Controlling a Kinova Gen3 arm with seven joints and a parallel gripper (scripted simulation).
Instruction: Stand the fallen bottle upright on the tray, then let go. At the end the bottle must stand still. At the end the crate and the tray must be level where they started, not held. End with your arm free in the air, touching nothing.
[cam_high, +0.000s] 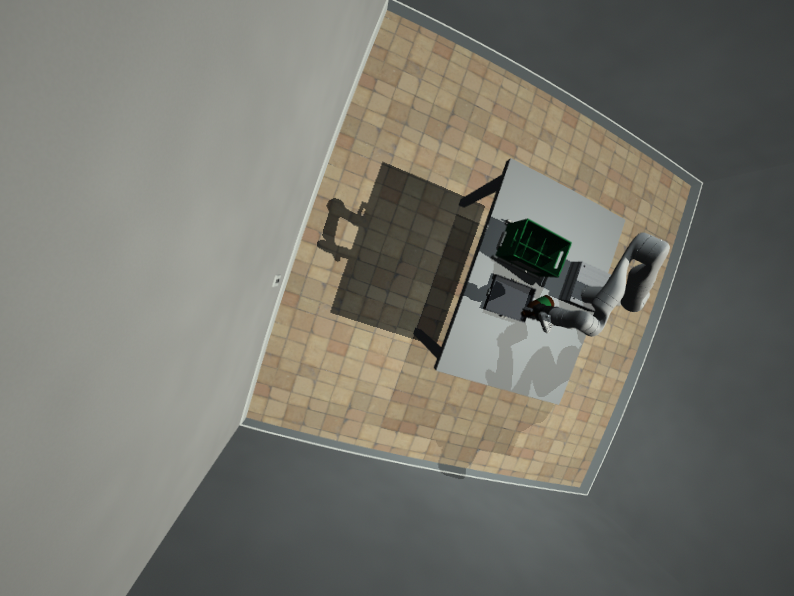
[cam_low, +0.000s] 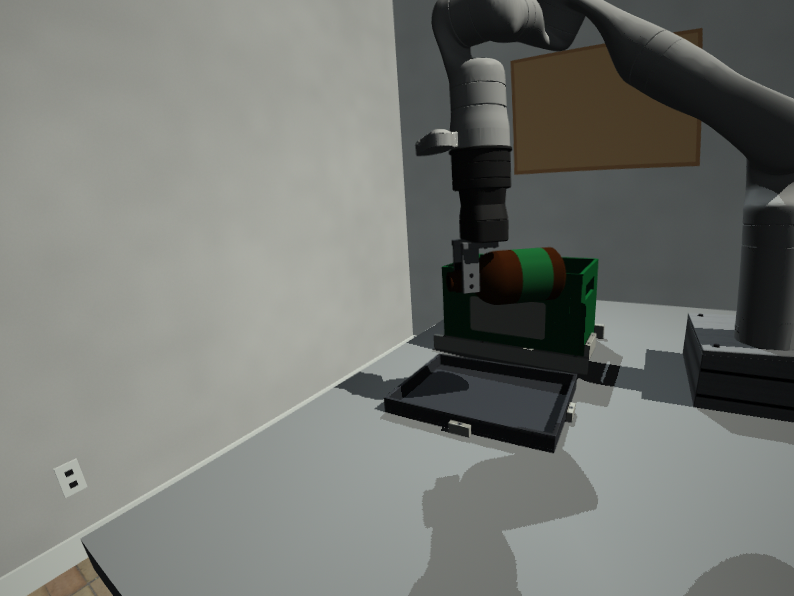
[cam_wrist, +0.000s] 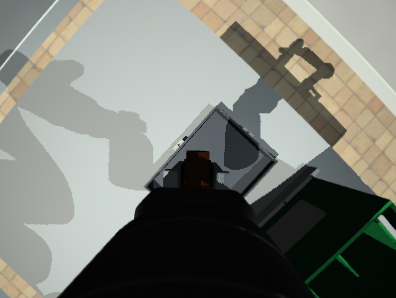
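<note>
Right now my hand is 40 mm to the left of the brown bottle, 30 mm past it and 10 mm above it. Also, from my hand: green crate 300 mm to the right, 120 mm below, 70 mm ahead; then black tray 190 mm below, 50 mm to the right.
</note>
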